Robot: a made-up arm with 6 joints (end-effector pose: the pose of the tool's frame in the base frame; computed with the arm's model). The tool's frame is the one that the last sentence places.
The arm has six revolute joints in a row. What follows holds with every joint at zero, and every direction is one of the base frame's.
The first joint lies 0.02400 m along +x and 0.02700 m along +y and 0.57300 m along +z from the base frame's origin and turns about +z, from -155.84 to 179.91 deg.
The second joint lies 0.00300 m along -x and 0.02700 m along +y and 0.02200 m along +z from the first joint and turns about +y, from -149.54 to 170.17 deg.
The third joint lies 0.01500 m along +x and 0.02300 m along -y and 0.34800 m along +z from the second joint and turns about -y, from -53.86 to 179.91 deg.
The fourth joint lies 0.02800 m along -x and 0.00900 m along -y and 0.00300 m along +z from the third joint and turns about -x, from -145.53 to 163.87 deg.
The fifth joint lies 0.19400 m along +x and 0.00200 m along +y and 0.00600 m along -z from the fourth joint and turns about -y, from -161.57 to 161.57 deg.
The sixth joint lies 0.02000 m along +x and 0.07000 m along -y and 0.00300 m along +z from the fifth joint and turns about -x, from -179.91 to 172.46 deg.
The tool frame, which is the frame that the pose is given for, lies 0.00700 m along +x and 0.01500 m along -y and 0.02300 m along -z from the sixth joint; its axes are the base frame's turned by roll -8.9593, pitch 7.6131 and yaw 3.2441 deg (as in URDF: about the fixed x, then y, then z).
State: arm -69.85 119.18 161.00 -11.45 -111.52 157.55
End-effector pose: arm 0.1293 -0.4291 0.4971 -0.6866 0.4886 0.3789 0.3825
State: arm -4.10 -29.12 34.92 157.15 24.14 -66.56
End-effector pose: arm -0.0772 0.0730 1.1006 -0.7422 -0.1913 -0.2711 0.5823
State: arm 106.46 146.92 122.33 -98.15 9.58 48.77
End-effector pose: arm -0.0748 0.3230 0.1324 0.0183 0.4017 0.6707 0.6233
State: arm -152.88 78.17 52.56 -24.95 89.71 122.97
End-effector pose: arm -0.4248 -0.1066 0.5819 0.1478 -0.6597 0.5851 0.4479
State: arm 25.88 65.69 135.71 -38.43 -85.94 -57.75
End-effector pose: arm 0.4193 0.1878 0.8416 0.3662 0.3757 0.4689 0.7106
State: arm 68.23 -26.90 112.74 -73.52 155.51 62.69
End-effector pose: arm -0.0189 -0.1667 1.0695 0.9238 0.2098 -0.3200 0.0130
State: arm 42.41 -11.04 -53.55 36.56 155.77 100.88
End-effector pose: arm 0.1340 0.0131 0.8819 -0.1274 -0.7684 -0.3048 0.5480
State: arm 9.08 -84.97 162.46 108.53 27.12 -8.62
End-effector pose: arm -0.3218 -0.0205 0.4241 -0.3456 0.4024 0.7883 0.3119
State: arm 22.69 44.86 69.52 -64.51 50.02 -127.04
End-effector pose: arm 0.4330 0.1562 0.8824 -0.8687 0.2363 -0.3995 0.1730
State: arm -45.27 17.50 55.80 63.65 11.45 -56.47
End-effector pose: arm 0.1592 -0.1812 1.0791 -0.2837 -0.2215 -0.3065 0.8812
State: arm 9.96 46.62 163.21 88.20 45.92 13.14
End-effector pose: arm 0.1147 0.0374 0.9580 -0.5140 -0.6419 -0.5593 0.1044
